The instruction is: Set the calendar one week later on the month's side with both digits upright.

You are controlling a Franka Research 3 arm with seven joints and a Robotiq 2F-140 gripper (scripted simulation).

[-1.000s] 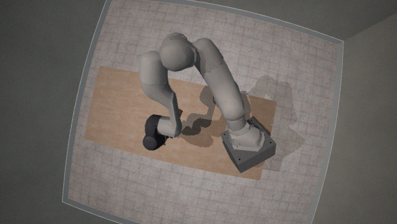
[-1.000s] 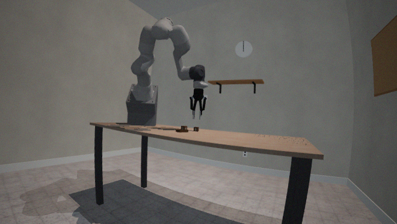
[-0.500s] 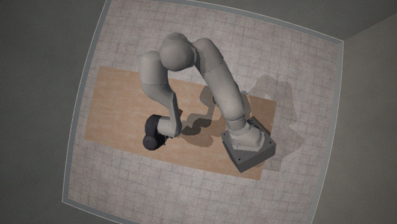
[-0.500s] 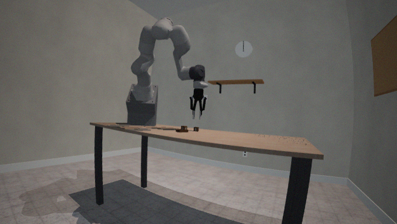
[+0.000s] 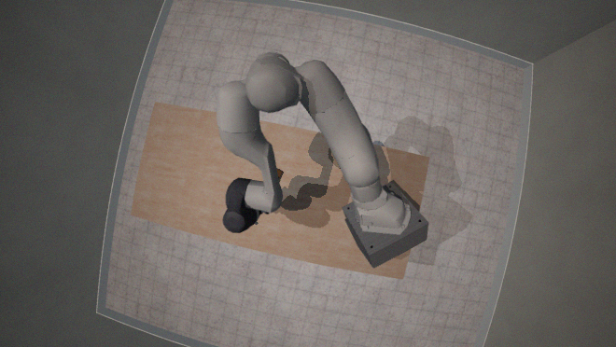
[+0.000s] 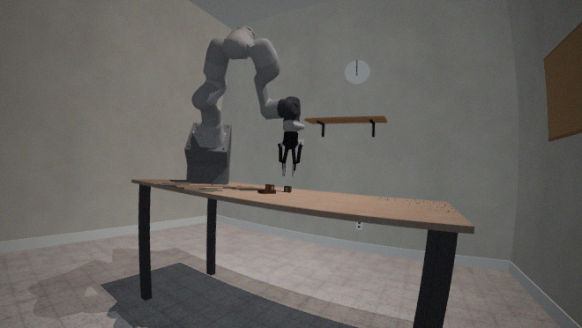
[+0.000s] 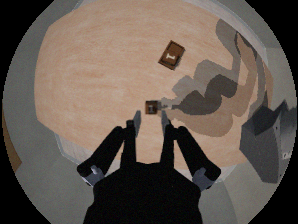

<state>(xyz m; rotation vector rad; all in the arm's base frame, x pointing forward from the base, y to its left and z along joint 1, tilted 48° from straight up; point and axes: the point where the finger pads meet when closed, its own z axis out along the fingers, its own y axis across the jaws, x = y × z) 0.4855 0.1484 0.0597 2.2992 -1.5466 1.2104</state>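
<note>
Now: the calendar cube 10 cm below my hand.
</note>
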